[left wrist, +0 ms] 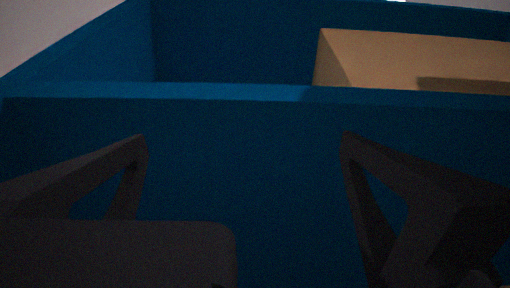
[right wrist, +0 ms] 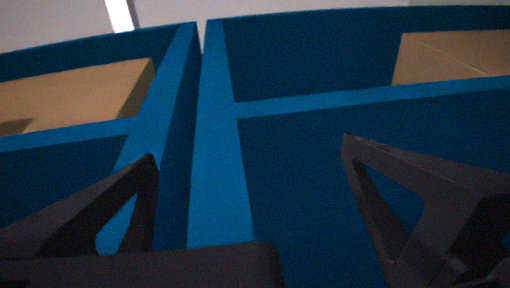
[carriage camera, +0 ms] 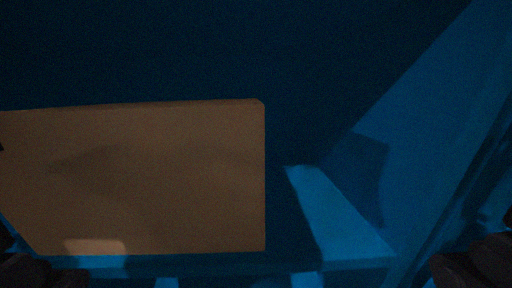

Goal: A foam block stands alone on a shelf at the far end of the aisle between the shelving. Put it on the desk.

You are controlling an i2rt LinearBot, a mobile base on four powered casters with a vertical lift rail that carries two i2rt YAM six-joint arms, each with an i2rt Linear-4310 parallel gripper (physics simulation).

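Places are measured from the left arm's base along level axes (x ahead, y left, z up), in metres.
Where they show: left gripper, between the fingertips: [left wrist: 243,143]; right gripper, between the fingertips: [right wrist: 250,153].
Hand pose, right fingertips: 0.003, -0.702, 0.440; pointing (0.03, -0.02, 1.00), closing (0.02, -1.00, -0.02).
After its pixels a point has its place, as x, y, z.
The foam block and the desk do not show in the carriage view or in either wrist view. My left gripper [left wrist: 243,143] {0.007, 0.004, 0.437} is open and empty, its two dark fingertips wide apart below a blue shelf board. My right gripper [right wrist: 250,153] {0.003, -0.702, 0.440} is open and empty too, its fingertips apart in front of the blue shelving uprights. Dark parts of both arms show at the lower corners of the carriage view.
Blue shelving [carriage camera: 340,220] {0.128, -0.539, 0.124} [left wrist: 150,91] {0.048, 0.097, 0.562} [right wrist: 215,150] fills the near view. A large brown box [carriage camera: 150,175] {0.068, -0.191, 0.300} stands on a shelf at the left of the carriage view. Brown boxes [left wrist: 425,55] {0.068, -0.255, 0.740} [right wrist: 75,95] {0.068, -0.464, 0.715} [right wrist: 460,50] {0.068, -1.108, 0.729} show on upper shelves in the wrist views.
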